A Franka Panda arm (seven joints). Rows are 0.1 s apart.
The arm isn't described. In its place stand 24 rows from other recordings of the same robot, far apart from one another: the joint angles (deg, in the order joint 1, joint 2, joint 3, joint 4, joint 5, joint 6, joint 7), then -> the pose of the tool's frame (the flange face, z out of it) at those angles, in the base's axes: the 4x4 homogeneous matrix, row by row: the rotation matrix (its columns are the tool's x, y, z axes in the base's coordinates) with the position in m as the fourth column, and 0 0 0 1 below.
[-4.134 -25.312 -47.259 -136.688 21.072 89.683 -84.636] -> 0.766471 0.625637 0.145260 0.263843; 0.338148 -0.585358 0.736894 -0.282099; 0.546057 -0.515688 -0.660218 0.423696; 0 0 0 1
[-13.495 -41.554 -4.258 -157.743 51.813 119.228 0.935] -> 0.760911 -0.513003 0.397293 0.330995; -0.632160 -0.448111 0.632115 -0.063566; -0.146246 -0.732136 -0.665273 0.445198; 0 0 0 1
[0.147 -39.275 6.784 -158.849 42.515 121.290 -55.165] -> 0.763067 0.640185 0.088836 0.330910; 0.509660 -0.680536 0.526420 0.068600; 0.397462 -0.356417 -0.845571 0.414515; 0 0 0 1
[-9.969 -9.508 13.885 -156.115 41.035 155.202 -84.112] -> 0.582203 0.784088 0.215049 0.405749; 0.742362 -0.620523 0.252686 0.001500; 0.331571 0.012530 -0.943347 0.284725; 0 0 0 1
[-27.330 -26.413 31.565 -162.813 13.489 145.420 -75.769] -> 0.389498 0.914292 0.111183 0.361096; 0.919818 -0.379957 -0.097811 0.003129; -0.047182 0.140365 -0.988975 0.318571; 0 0 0 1
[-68.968 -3.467 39.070 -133.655 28.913 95.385 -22.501] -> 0.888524 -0.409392 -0.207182 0.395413; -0.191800 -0.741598 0.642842 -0.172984; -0.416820 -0.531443 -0.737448 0.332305; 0 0 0 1
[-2.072 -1.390 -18.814 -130.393 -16.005 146.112 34.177] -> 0.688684 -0.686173 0.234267 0.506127; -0.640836 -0.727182 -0.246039 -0.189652; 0.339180 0.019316 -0.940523 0.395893; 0 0 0 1
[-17.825 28.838 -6.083 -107.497 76.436 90.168 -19.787] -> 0.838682 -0.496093 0.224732 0.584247; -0.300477 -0.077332 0.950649 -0.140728; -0.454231 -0.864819 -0.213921 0.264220; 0 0 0 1
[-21.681 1.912 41.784 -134.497 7.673 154.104 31.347] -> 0.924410 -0.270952 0.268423 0.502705; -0.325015 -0.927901 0.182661 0.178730; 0.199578 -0.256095 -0.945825 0.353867; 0 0 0 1
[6.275 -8.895 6.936 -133.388 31.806 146.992 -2.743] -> 0.933329 -0.051700 0.355280 0.504796; -0.188085 -0.913325 0.361196 0.111410; 0.305812 -0.403937 -0.862156 0.440946; 0 0 0 1
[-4.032 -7.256 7.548 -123.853 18.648 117.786 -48.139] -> 0.728573 0.684536 0.024337 0.511733; 0.654732 -0.706412 0.268903 0.050124; 0.201266 -0.179981 -0.962860 0.455245; 0 0 0 1
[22.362 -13.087 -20.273 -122.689 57.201 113.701 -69.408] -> 0.587133 0.792036 0.167195 0.503818; 0.359085 -0.439943 0.823109 0.059846; 0.725488 -0.423237 -0.542713 0.531569; 0 0 0 1
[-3.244 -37.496 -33.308 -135.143 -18.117 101.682 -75.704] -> 0.658743 0.752252 0.013172 0.277729; 0.751759 -0.658814 0.028686 -0.274506; 0.030257 -0.008995 -0.999502 0.516363; 0 0 0 1
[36.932 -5.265 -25.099 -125.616 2.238 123.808 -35.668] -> 0.688889 0.723965 0.036152 0.510523; 0.720078 -0.689210 0.080482 0.105702; 0.083182 -0.029410 -0.996100 0.426416; 0 0 0 1
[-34.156 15.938 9.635 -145.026 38.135 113.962 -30.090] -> 0.823587 -0.511586 -0.244916 0.350195; -0.158703 -0.622412 0.766431 -0.110805; -0.544534 -0.592354 -0.593801 0.148408; 0 0 0 1
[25.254 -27.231 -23.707 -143.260 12.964 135.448 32.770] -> 0.782519 -0.553776 0.284598 0.434338; -0.622587 -0.701095 0.347636 0.007108; 0.007017 -0.449219 -0.893394 0.469066; 0 0 0 1
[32.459 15.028 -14.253 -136.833 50.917 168.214 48.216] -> 0.238357 -0.922138 0.304708 0.501043; -0.961473 -0.179816 0.207930 0.109966; -0.136949 -0.342530 -0.929472 0.235324; 0 0 0 1
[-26.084 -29.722 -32.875 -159.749 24.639 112.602 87.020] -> -0.793336 -0.516318 0.322543 0.205184; -0.252494 0.761158 0.597399 -0.244207; -0.553954 0.392498 -0.734221 0.325697; 0 0 0 1
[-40.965 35.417 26.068 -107.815 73.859 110.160 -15.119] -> 0.756639 -0.557815 0.341088 0.607225; -0.387683 0.037321 0.921037 -0.108897; -0.526497 -0.829126 -0.188017 0.228516; 0 0 0 1
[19.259 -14.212 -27.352 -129.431 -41.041 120.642 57.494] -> 0.683884 -0.722520 0.101329 0.481450; -0.599147 -0.635420 -0.487098 -0.108911; 0.416324 0.272408 -0.867449 0.465416; 0 0 0 1
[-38.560 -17.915 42.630 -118.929 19.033 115.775 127.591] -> -0.631678 -0.752526 0.186247 0.502160; -0.749597 0.654172 0.100818 0.086968; -0.197705 -0.075925 -0.977317 0.540739; 0 0 0 1
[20.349 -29.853 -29.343 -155.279 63.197 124.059 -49.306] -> 0.936929 0.197422 0.288424 0.376630; -0.155196 -0.504408 0.849404 -0.014476; 0.313174 -0.840593 -0.441955 0.387059; 0 0 0 1
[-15.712 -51.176 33.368 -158.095 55.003 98.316 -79.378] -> 0.381517 0.914467 -0.134893 0.275366; 0.836584 -0.279523 0.471163 0.154999; 0.393157 -0.292605 -0.871671 0.411538; 0 0 0 1
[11.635 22.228 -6.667 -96.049 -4.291 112.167 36.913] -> 0.867267 -0.489333 -0.091657 0.646644; -0.497481 -0.858842 -0.122079 0.058532; -0.018981 0.151473 -0.988279 0.371171; 0 0 0 1
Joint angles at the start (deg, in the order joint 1, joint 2, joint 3, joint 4, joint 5, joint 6, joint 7):
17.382, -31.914, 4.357, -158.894, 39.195, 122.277, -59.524
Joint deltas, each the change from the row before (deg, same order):
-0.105, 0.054, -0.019, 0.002, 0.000, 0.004, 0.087
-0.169, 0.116, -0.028, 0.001, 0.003, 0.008, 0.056
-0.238, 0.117, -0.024, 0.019, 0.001, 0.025, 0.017
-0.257, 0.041, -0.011, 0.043, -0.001, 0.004, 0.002
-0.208, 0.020, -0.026, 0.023, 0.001, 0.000, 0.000
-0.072, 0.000, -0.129, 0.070, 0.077, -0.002, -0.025
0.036, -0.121, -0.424, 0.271, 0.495, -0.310, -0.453
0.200, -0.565, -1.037, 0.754, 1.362, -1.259, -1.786
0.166, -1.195, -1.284, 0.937, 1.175, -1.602, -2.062
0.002, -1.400, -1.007, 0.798, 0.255, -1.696, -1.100
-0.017, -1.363, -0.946, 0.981, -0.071, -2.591, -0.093
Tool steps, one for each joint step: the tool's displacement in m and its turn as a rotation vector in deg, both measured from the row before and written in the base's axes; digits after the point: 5 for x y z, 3 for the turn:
0.00037, -0.00065, -0.00029, -0.019, 0.091, -0.198
0.00060, -0.00104, -0.00066, -0.027, 0.135, -0.247
0.00088, -0.00137, -0.00052, -0.019, 0.084, -0.285
0.00091, -0.00137, 0.00009, 0.007, -0.002, -0.268
0.00070, -0.00122, 0.00007, 0.016, 0.002, -0.230
0.00078, -0.00086, 0.00062, 0.151, -0.038, -0.203
0.00136, -0.00089, 0.00287, 0.808, -0.137, -0.075
0.00216, -0.00104, 0.00901, 2.363, -0.593, 0.684
0.00202, -0.00241, 0.01415, 2.692, -1.329, 1.002
0.00025, -0.00301, 0.01381, 1.731, -1.125, 0.885
-0.00151, -0.00230, 0.01411, 1.444, -0.082, 0.841

